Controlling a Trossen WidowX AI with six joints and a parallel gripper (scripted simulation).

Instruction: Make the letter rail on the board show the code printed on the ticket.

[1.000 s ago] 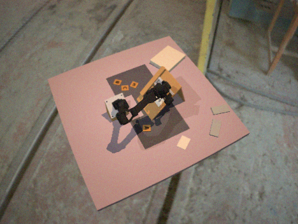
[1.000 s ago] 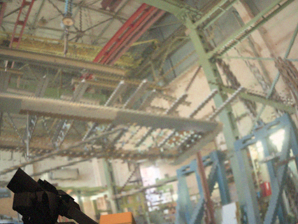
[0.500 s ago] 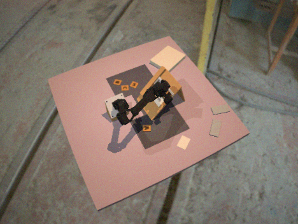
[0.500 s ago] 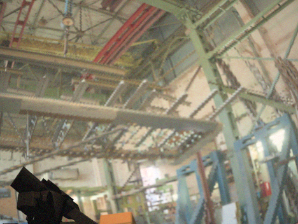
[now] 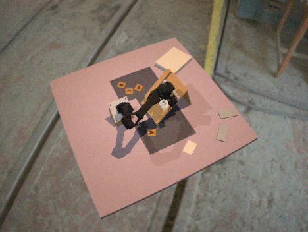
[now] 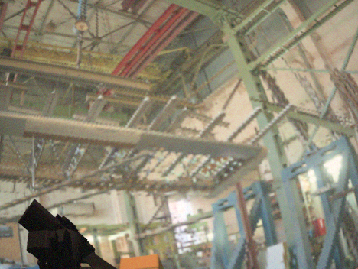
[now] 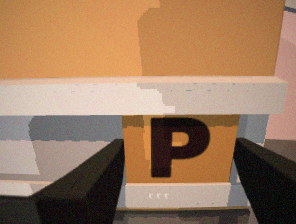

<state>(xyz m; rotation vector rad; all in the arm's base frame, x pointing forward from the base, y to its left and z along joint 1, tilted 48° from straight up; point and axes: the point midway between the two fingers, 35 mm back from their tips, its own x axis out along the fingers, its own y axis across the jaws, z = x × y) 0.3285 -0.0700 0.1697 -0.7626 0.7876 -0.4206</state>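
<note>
Right now the white ticket is 70 mm below my gripper tip, 60 mm behind it and 30 mm to the left of it. Round my gripper tip: orange tile: right at my gripper tip; cream slab: 430 mm to the left, 340 mm ahead, 160 mm below.
</note>
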